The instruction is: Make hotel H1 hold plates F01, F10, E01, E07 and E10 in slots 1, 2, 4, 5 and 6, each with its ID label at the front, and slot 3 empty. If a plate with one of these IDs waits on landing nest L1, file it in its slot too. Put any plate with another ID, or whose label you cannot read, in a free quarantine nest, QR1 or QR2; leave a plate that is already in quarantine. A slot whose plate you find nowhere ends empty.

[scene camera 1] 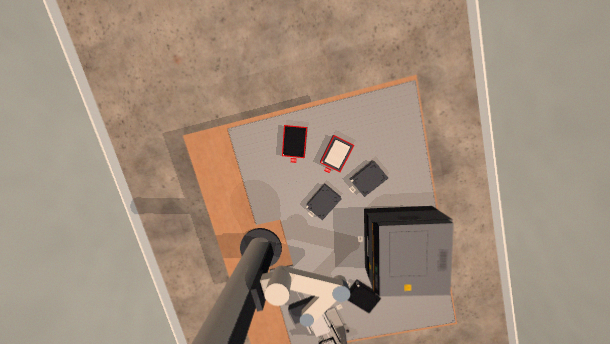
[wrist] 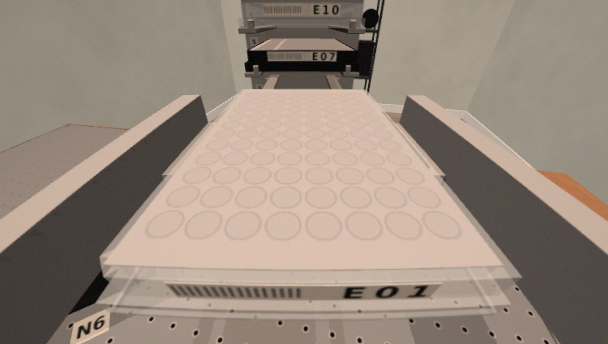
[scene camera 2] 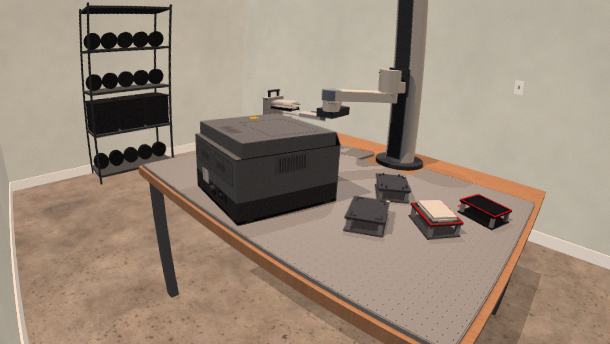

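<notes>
My gripper (wrist: 303, 113) is shut on plate E01 (wrist: 305, 200), a clear-sided plate with a pale lid; its label faces the wrist camera. Hotel H1 (scene camera 2: 267, 106) (wrist: 353, 26) stands ahead of the held plate, apart from it. In it, plate E10 (wrist: 302, 10) sits above plate E07 (wrist: 302, 57). The level below E07 shows bare rails; lower levels are hidden behind E01. The small slot numbers are hard to read. One red-rimmed nest (scene camera 1: 294, 141) (scene camera 2: 485, 205) is empty. The other red-rimmed nest (scene camera 1: 323, 162) (scene camera 2: 435, 231) holds a pale plate (scene camera 1: 338, 153) (scene camera 2: 438, 210).
A large dark grey instrument (scene camera 1: 415, 250) (scene camera 2: 270, 165) stands near the arm. Two dark nests (scene camera 1: 369, 178) (scene camera 1: 323, 201) stand between it and the red-rimmed ones. A black nest (scene camera 1: 363, 296) is beside the instrument. The arm's column (scene camera 2: 407, 80) rises at the table's rear edge.
</notes>
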